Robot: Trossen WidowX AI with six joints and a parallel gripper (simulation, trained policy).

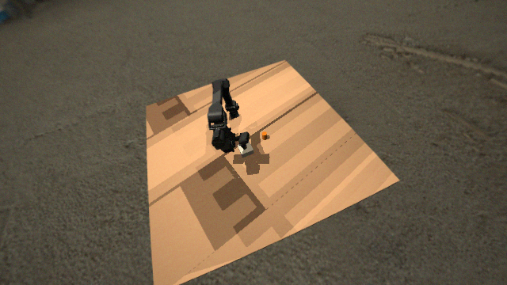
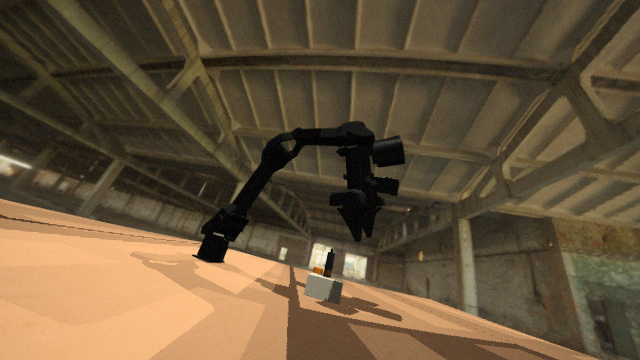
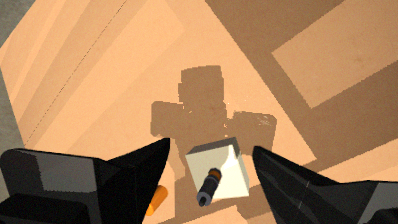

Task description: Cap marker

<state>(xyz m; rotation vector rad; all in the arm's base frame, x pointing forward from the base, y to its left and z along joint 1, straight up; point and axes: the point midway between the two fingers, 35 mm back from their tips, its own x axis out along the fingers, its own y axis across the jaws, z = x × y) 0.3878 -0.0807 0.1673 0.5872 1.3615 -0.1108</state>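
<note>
Right now the orange cap is 11 cm behind my gripper tip, 19 cm to the left of it and 11 cm below it. Round my gripper tip: holder block (7 cm behind, 4 cm to the left, 11 cm below).
</note>
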